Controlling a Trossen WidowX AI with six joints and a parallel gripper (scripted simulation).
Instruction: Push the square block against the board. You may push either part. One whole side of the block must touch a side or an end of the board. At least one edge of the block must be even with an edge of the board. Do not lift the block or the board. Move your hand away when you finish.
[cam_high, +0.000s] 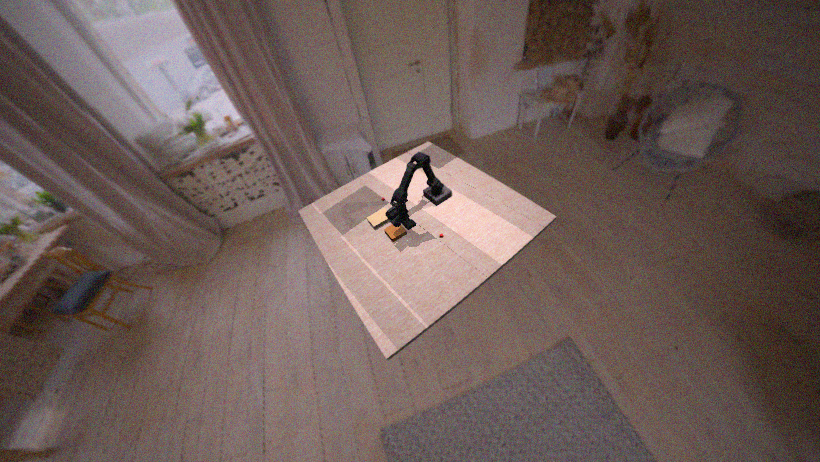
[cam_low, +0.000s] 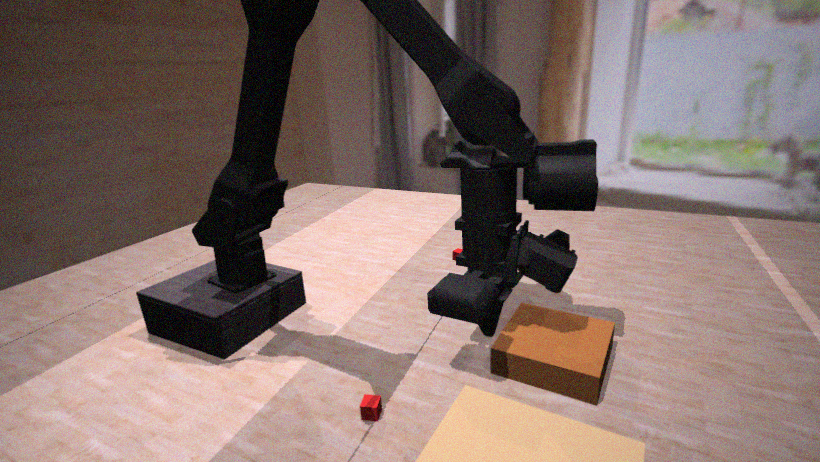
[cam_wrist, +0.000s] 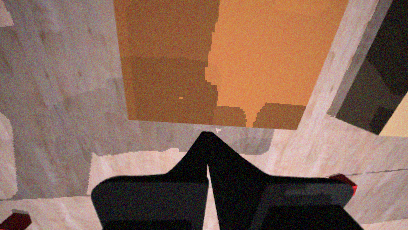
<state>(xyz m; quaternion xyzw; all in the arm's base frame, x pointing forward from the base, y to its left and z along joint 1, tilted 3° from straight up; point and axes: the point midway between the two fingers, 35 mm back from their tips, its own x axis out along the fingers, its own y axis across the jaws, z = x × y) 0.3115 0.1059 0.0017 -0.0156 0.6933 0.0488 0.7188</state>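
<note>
Right now the orange square block is 7 cm ahead of my gripper tip and 1 cm above it. The rest, counted from my gripper tip: board 16 cm to the right, 11 cm ahead, 1 cm above.
</note>
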